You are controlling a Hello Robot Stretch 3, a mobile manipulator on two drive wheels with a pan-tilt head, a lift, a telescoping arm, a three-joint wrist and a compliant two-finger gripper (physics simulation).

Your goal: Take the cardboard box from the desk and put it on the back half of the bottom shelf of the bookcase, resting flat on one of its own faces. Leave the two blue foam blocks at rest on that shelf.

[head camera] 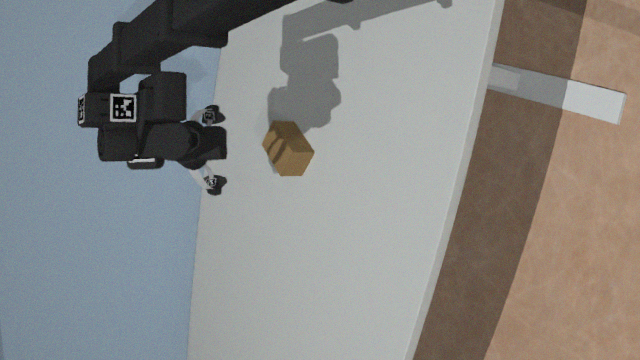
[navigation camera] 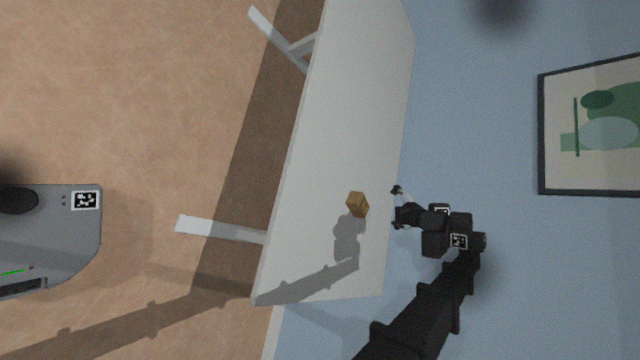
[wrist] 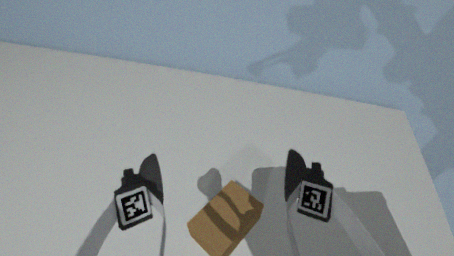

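Pixels of known places: gripper, fingertip midpoint: (navigation camera: 395, 206); robot's base, origin of the base link: (navigation camera: 16, 199).
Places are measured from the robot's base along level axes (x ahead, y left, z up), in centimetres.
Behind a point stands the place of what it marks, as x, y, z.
The brown cardboard box (head camera: 289, 149) @(-1.8, -78.7, 77.1) (navigation camera: 357, 204) @(-1.7, -78.6, 77.1) (wrist: 226, 219) rests on the white desk (head camera: 320, 260) @(18.6, -76.2, 72.1) (navigation camera: 355, 100) @(40.0, -84.6, 72.1) (wrist: 75, 125), with a shadow of the gripper across it. My gripper (head camera: 216, 150) @(-1.6, -81.2, 90.6) (navigation camera: 395, 206) @(-1.6, -81.2, 90.6) (wrist: 223, 169) @(-1.6, -81.2, 90.6) is open and empty, its two fingers well apart. It hangs above the desk near the wall-side edge. In the wrist view the box shows low in the frame, below the line between the fingertips and apart from them. The bookcase and the two blue foam blocks do not show in these views.
The blue wall (head camera: 100, 250) @(23.1, -136.5, 98.4) (navigation camera: 465, 140) @(28.1, -138.2, 102.2) (wrist: 150, 30) runs along the desk's far edge, with a framed picture (navigation camera: 541, 135) @(26.7, -135.3, 129.0) on it. Desk legs (head camera: 595, 102) (navigation camera: 200, 226) stick out over the brown floor (head camera: 575, 225) @(17.3, -57.7, 0.1) (navigation camera: 150, 100) @(41.0, -33.9, 0.0). My grey base (navigation camera: 55, 230) @(-8.8, -7.1, 16.0) stands on the floor.
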